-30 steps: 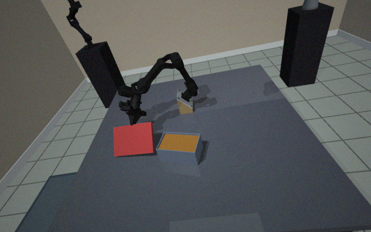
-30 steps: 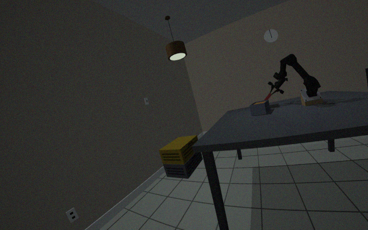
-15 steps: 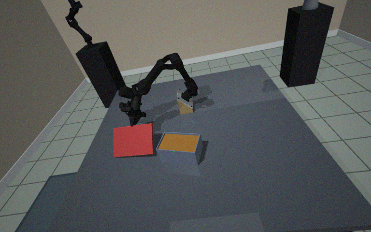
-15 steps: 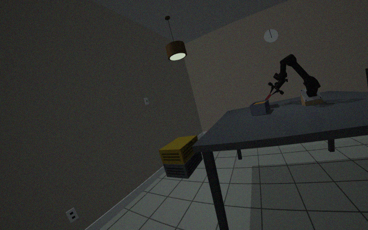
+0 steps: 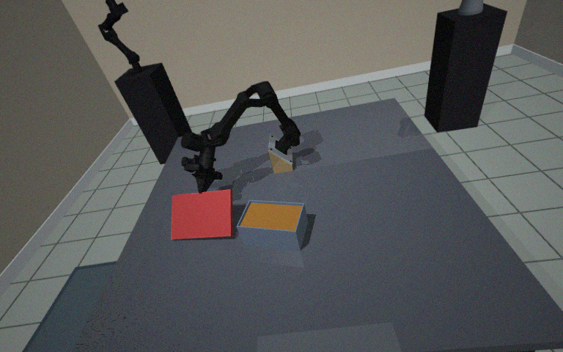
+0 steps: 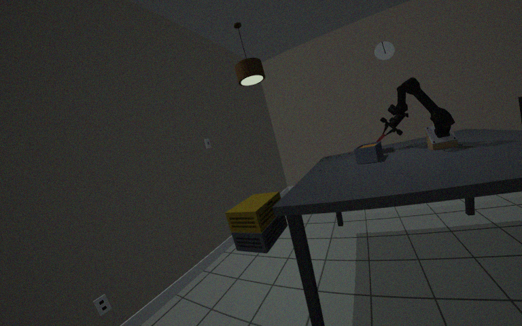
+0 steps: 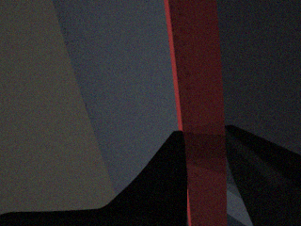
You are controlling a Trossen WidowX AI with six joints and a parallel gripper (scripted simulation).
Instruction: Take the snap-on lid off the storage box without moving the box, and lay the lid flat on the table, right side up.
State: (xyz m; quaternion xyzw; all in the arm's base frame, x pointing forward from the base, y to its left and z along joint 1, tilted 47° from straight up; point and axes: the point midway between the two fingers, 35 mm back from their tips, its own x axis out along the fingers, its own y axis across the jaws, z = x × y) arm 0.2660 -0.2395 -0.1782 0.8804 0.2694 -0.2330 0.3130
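Now: the red lid 60 mm ahead of my gripper tip and 50 mm below it. Round my gripper tip: storage box 140 mm ahead, 270 mm to the left, 70 mm below.
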